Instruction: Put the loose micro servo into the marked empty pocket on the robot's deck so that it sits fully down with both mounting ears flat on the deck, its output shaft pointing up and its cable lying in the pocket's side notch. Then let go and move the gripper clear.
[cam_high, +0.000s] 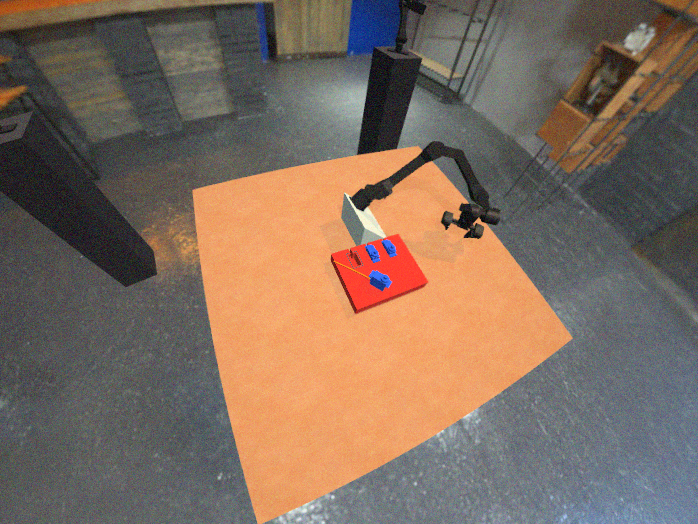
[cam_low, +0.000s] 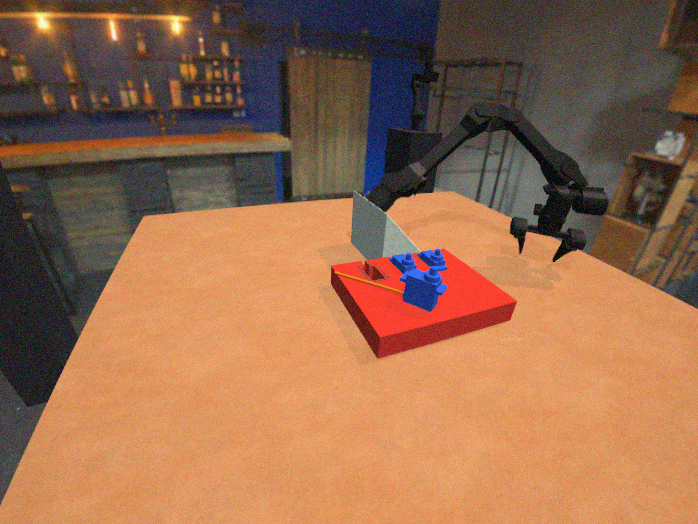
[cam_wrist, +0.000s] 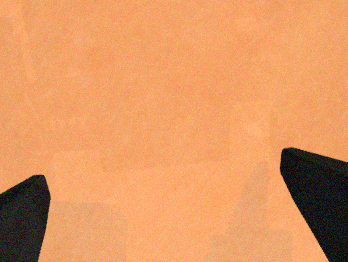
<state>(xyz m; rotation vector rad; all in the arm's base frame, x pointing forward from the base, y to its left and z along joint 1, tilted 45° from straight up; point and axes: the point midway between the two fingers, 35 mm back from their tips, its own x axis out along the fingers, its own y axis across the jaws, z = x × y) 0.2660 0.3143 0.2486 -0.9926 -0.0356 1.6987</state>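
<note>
The red deck lies 50 mm ahead of my gripper tip, 450 mm to the right of it and 10 mm above it.
</note>
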